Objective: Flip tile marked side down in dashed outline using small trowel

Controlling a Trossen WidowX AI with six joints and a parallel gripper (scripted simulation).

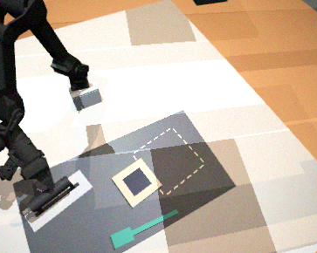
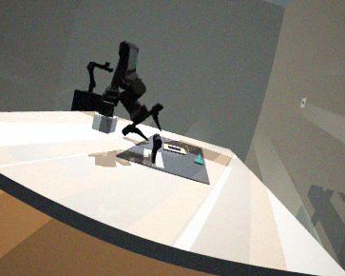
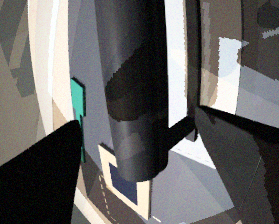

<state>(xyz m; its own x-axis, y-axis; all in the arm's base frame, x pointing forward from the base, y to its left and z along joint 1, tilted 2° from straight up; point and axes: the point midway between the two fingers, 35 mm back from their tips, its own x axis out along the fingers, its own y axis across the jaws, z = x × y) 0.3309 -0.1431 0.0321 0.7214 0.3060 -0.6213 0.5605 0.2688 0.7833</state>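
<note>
My gripper tip is now 200 mm to the right of the mat, 100 mm above it and 40 mm short of it. From my gripper tip the other things lie so: trowel 200 mm to the left, 180 mm ahead, 80 mm below; tile 240 mm to the left, 80 mm below, 40 mm ahead.
</note>
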